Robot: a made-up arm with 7 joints. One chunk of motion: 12 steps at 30 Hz.
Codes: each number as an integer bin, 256 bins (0 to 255) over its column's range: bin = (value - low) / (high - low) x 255, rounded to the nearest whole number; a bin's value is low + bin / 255 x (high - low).
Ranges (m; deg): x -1.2..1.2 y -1.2..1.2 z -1.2..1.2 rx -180..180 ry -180..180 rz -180..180
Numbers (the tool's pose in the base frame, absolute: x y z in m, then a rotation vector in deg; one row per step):
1: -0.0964 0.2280 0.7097 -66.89 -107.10 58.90
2: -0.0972 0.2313 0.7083 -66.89 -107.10 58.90
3: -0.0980 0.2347 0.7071 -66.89 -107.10 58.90
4: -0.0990 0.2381 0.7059 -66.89 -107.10 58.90
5: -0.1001 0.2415 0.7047 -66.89 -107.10 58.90
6: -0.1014 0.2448 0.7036 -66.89 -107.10 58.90
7: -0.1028 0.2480 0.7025 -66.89 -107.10 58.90
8: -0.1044 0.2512 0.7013 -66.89 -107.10 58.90
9: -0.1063 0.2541 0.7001 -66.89 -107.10 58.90
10: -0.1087 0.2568 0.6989 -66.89 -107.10 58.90
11: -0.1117 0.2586 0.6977 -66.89 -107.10 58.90
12: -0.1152 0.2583 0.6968 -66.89 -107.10 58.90
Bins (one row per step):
1: 117 152 203 80 52 169
2: 117 152 203 80 52 169
3: 117 152 203 80 52 169
4: 117 153 203 80 52 169
5: 117 153 202 80 52 169
6: 117 154 202 80 52 169
7: 117 154 202 80 52 169
8: 116 154 202 80 52 169
9: 116 154 202 80 52 169
10: 116 155 202 80 52 169
11: 116 155 202 80 52 169
12: 115 155 202 80 52 169

